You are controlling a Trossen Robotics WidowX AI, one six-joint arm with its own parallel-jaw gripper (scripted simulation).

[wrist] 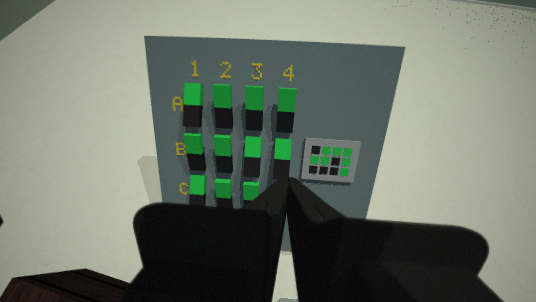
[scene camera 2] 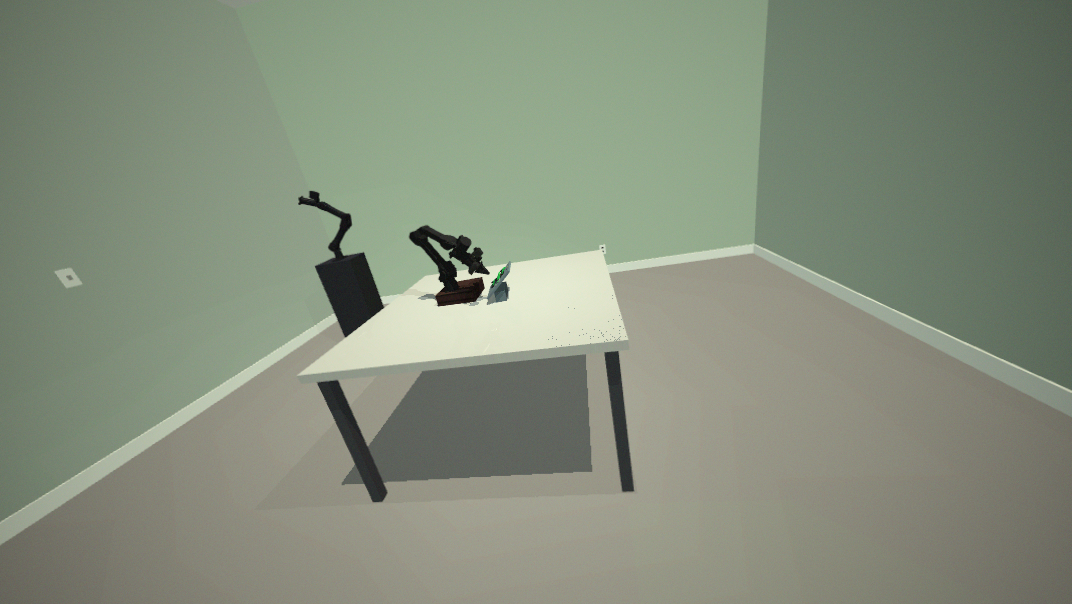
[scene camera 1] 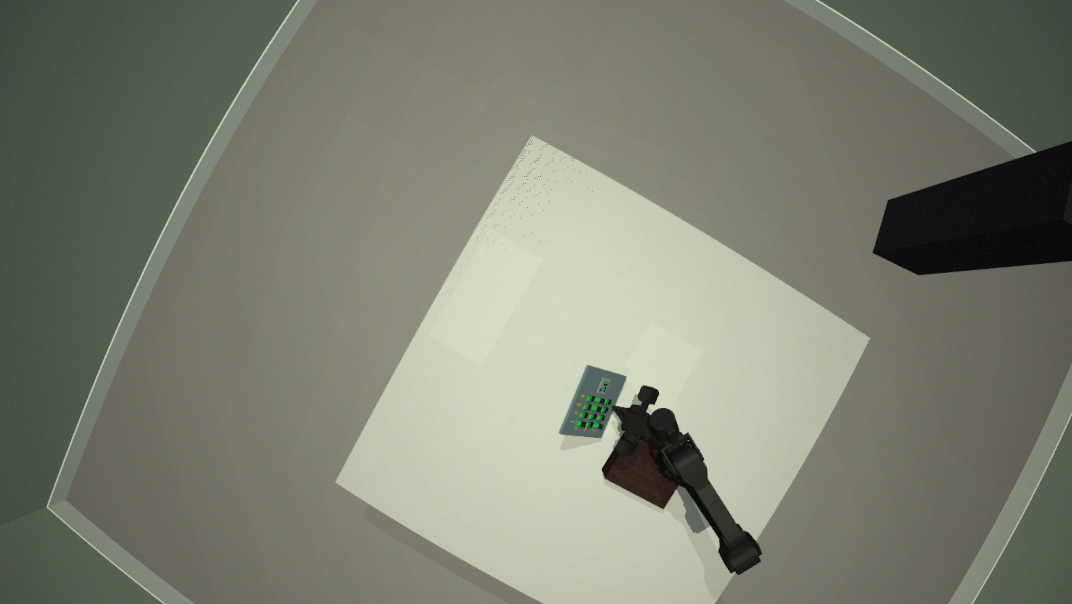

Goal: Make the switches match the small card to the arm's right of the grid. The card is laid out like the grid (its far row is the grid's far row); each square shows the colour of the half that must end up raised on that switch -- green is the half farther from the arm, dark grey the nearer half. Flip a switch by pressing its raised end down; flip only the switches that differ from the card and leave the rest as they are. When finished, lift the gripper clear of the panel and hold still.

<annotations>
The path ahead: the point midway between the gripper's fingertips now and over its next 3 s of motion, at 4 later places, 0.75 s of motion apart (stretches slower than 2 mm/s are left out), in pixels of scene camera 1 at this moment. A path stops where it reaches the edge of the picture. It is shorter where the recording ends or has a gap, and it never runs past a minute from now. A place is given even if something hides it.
The gripper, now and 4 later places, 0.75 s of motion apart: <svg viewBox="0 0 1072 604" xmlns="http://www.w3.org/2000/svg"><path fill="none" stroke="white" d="M612 406L604 402L603 401L602 401L604 402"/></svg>
</annotations>
